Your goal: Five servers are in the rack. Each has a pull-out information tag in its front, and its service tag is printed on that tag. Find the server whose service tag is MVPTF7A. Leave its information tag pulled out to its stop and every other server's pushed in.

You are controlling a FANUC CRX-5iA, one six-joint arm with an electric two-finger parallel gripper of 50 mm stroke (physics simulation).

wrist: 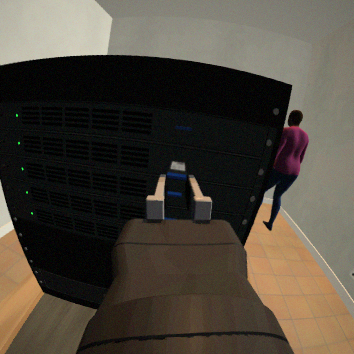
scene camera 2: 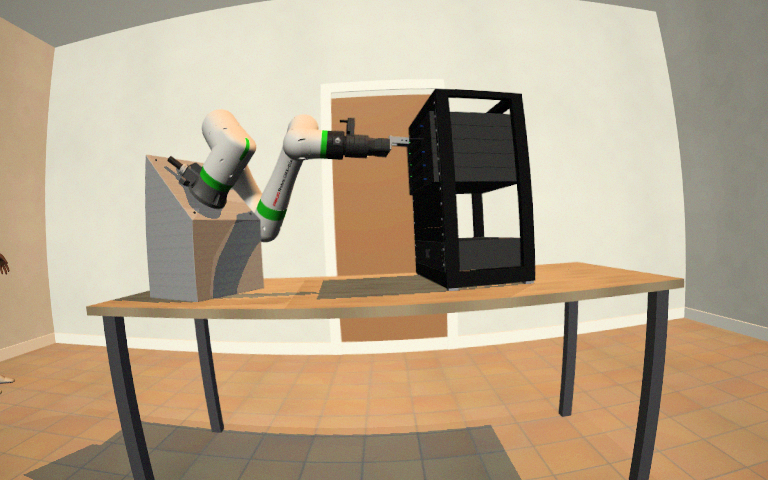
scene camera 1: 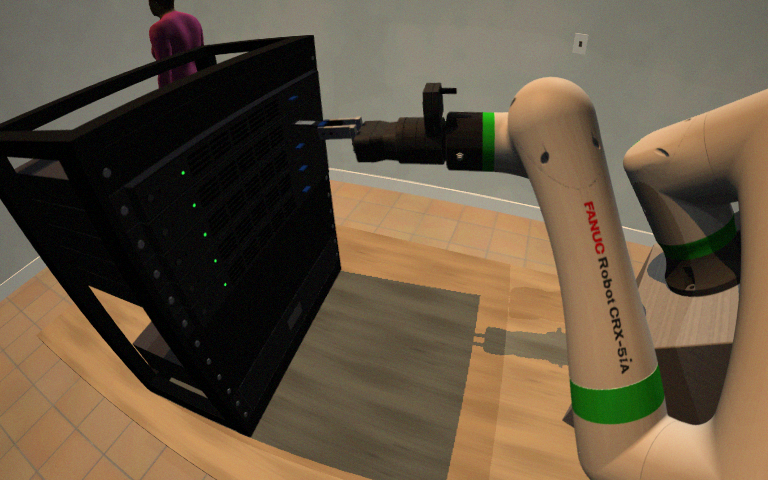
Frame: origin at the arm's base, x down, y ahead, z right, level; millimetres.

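Where they show: gripper, fingertip midpoint: (wrist: 176, 184) (scene camera 2: 408, 142) (scene camera 1: 321, 129); arm's base at its link origin: (scene camera 2: 206, 195) (scene camera 1: 709, 270).
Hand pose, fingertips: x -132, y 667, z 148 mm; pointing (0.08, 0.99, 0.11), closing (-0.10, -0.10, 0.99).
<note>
Things, the pixels of their top centre, and the offset from my fingertips.
- second server's information tag at its top centre: (wrist: 177, 165) (scene camera 1: 305, 122) dy +30, dx -12, dz +4 mm
- top server's tag at its top centre: (wrist: 183, 126) (scene camera 1: 292, 97) dy +47, dx -56, dz +7 mm
The black rack (scene camera 1: 198, 107) (scene camera 2: 527, 198) (wrist: 150, 80) holds five servers stacked one above another. My gripper (scene camera 1: 321, 127) (scene camera 2: 407, 141) (wrist: 176, 184) is shut on the blue front end of the second server's information tag (scene camera 1: 305, 122) (wrist: 177, 165), counted from the top. That tag sticks out of the rack front, and its pale face shows between the rack and my fingertips. Its print is too small to read. The top server's tag (scene camera 1: 292, 98) (wrist: 183, 128), the third's (scene camera 1: 300, 146) (wrist: 174, 194), the fourth's (scene camera 1: 303, 168) and the bottom one's (scene camera 1: 306, 189) look pushed in, with their blue ends showing.
The rack and the arm's slanted pedestal (scene camera 2: 169, 243) stand on a wooden table (scene camera 2: 368, 310). The other tags' blue ends lie close above and below my fingers. A person in a pink top (scene camera 1: 178, 42) (wrist: 296, 150) stands beyond the rack.
</note>
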